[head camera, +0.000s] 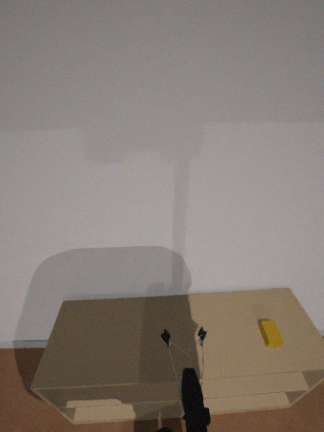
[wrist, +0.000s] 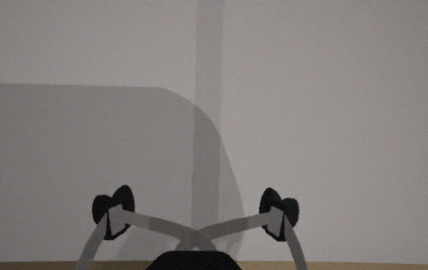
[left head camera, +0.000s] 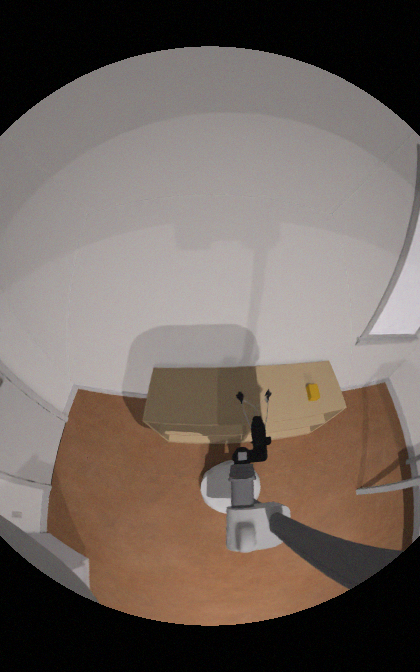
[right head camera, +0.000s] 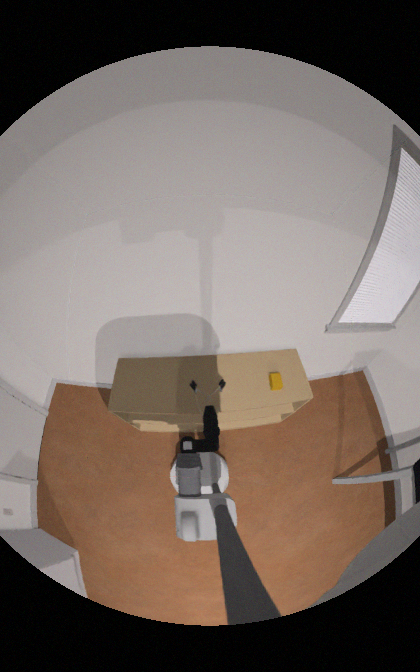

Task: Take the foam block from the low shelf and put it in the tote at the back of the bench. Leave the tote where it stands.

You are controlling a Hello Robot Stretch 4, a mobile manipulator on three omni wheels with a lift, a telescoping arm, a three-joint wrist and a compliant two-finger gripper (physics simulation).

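Frame: origin at the robot's base, x ahead, y left, z up, level; millimetres.
Seen in the pictures: gripper, fingertip midpoint: [head camera: 183,328] [wrist: 198,203].
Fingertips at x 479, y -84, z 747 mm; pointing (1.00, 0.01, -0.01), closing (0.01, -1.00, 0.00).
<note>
A point is followed by its place in that frame.
The yellow foam block [head camera: 271,334] @(z 628, x 491, y -470 mm) [left head camera: 313,392] [right head camera: 276,381] lies on the top board of the low wooden shelf [head camera: 235,320] @(z 583, x 583, y -354 mm) [left head camera: 285,380] [right head camera: 250,370], towards its right end. My gripper [head camera: 184,336] [left head camera: 254,396] [right head camera: 208,385] [wrist: 198,203] @(z 748, x 479, y -84 mm) is open and empty. In the head views its fingertips show over the middle of the shelf top, to the left of the block and apart from it. In the wrist view the wall fills the space behind the fingers, and a strip of the shelf top shows at the bottom edge. The tote does not show in these views.
A plain wall [head camera: 250,200] @(z 1132, x 766, y -370 mm) [wrist: 350,125] @(z 844, x 766, y -385 mm) stands behind the shelf. A window [left head camera: 400,300] [right head camera: 380,280] is on the right. A grey table leg [left head camera: 387,486] [right head camera: 372,476] reaches in at the right. A white cabinet [left head camera: 65,555] [right head camera: 60,565] stands at the lower left.
</note>
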